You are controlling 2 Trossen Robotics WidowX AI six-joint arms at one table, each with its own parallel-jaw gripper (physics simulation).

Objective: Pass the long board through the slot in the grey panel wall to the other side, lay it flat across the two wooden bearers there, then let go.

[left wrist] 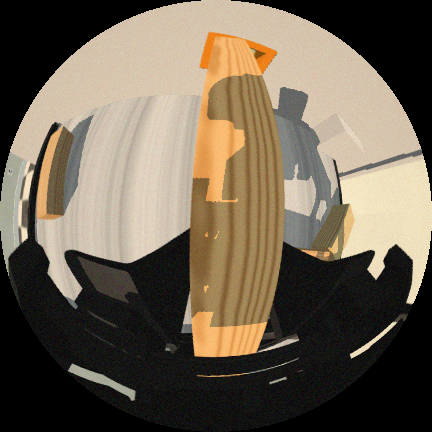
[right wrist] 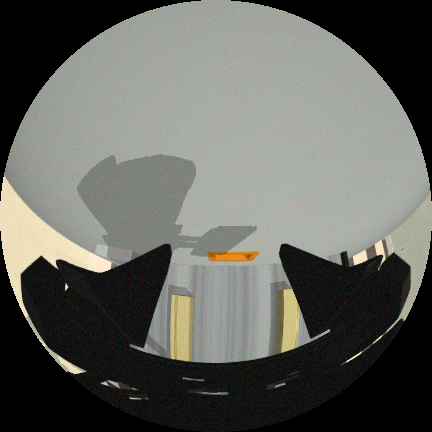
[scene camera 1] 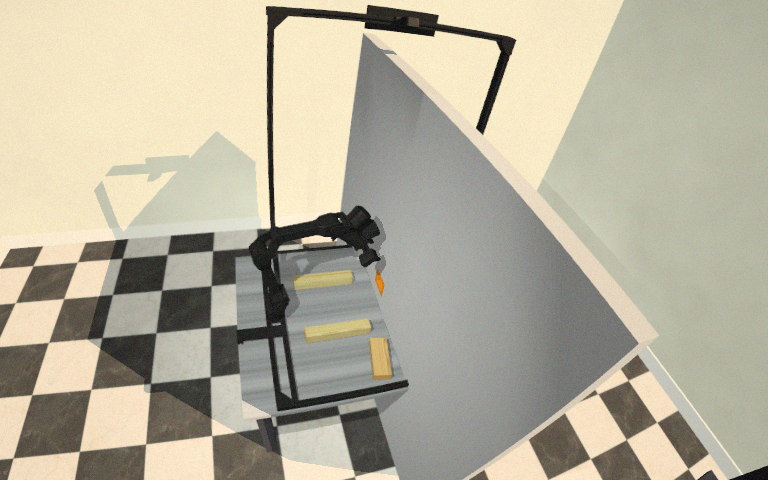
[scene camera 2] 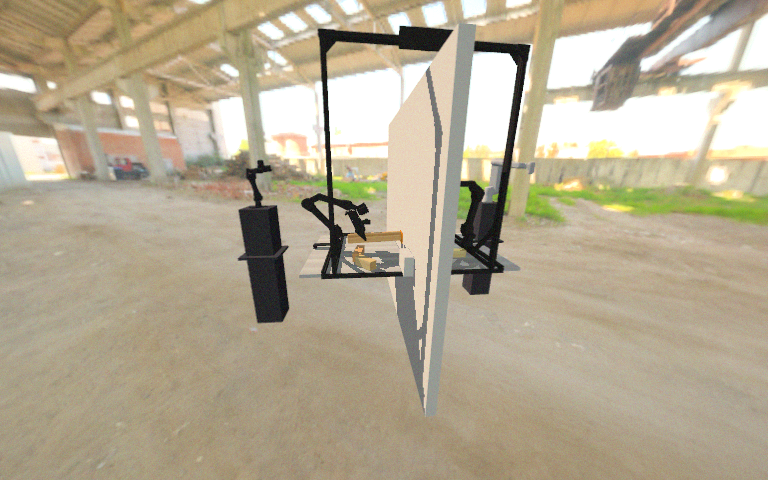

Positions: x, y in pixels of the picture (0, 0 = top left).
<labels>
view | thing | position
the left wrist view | left gripper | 224, 232
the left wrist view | orange-framed slot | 263, 55
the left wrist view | grey panel wall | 307, 84
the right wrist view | right gripper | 227, 250
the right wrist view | grey panel wall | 215, 132
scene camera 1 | right gripper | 376, 251
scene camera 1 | grey panel wall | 502, 320
</labels>
